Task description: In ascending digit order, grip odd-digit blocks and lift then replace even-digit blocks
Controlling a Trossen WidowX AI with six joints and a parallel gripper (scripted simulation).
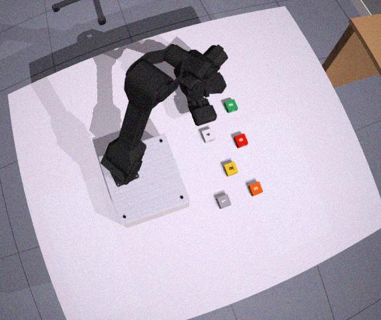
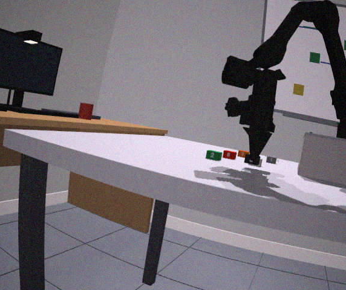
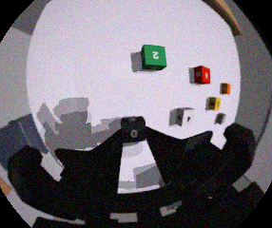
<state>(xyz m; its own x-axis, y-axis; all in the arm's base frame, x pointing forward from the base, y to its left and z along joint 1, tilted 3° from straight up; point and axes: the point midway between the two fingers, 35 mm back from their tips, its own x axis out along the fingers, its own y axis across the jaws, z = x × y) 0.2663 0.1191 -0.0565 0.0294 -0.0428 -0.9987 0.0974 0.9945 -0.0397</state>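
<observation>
The black block lies right at my gripper tip. Also, from my gripper tip: white block 100 mm to the right, 10 mm below; green block 100 mm ahead, 50 mm to the right, 10 mm below; red block 80 mm ahead, 160 mm to the right, 10 mm below.
</observation>
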